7 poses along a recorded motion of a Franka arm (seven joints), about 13 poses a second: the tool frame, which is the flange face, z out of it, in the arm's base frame.
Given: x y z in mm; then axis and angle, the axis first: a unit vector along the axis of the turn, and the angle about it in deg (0 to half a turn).
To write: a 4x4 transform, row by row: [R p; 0 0 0 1], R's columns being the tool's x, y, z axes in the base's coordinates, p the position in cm. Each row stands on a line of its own. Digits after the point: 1 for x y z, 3 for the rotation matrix.
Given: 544 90 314 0.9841 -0.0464 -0.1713 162.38
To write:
0.938 -0.037 -0.343 54.4
-0.141 -0.949 -0.282 9.0
-0.315 0.313 -0.896 31.4
0 0 0 1

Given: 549 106 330 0.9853 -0.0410 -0.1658 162.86
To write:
0.943 -0.030 -0.332 54.9
-0.128 -0.952 -0.277 10.6
-0.307 0.304 -0.902 33.0
0 0 0 1

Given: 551 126 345 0.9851 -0.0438 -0.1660 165.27
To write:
0.942 -0.043 -0.333 55.1
-0.127 -0.963 -0.236 12.6
-0.311 0.265 -0.913 34.5
0 0 0 1

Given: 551 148 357 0.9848 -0.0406 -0.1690 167.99
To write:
0.940 -0.044 -0.338 55.1
-0.114 -0.975 -0.191 14.8
-0.321 0.218 -0.922 35.7
0 0 0 1

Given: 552 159 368 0.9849 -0.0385 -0.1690 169.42
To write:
0.940 -0.044 -0.337 55.2
-0.106 -0.980 -0.168 15.9
-0.323 0.194 -0.926 36.8
0 0 0 1

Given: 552 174 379 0.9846 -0.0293 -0.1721 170.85
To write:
0.939 -0.030 -0.341 55.2
-0.085 -0.986 -0.147 17.4
-0.332 0.167 -0.928 37.9
0 0 0 1

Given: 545 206 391 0.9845 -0.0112 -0.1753 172.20
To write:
0.939 0.002 -0.345 54.5
-0.046 -0.990 -0.130 20.6
-0.342 0.138 -0.930 39.1
0 0 0 1

